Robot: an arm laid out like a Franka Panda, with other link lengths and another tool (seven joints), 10 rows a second.
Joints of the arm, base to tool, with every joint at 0 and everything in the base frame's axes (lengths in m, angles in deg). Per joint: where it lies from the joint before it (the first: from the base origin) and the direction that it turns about. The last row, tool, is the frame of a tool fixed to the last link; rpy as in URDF.
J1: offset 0 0 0.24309 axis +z
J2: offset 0 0 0 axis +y
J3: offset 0 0 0.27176 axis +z
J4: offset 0.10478 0 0 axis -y
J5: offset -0.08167 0 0.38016 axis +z
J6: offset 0 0 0 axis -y
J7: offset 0.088 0 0 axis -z
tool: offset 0.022 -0.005 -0.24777 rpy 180 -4.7 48.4
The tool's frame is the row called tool.
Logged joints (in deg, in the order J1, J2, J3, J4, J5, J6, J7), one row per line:
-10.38, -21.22, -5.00, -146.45, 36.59, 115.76, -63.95
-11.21, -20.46, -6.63, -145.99, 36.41, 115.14, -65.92
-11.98, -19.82, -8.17, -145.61, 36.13, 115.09, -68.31
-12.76, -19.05, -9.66, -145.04, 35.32, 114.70, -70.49
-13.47, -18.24, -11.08, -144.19, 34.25, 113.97, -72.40
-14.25, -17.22, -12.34, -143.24, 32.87, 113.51, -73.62
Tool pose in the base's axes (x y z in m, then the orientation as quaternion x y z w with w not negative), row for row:
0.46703, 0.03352, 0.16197, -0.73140, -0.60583, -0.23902, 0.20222
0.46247, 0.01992, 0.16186, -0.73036, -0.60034, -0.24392, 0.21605
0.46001, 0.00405, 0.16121, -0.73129, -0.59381, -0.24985, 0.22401
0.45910, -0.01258, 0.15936, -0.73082, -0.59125, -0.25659, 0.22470
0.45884, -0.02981, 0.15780, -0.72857, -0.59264, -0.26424, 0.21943
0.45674, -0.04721, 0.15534, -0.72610, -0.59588, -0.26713, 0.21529
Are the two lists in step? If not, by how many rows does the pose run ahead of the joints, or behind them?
The pose runs 2 rows behind the joints: the pose in row i belongs to the joints in row i - 2.
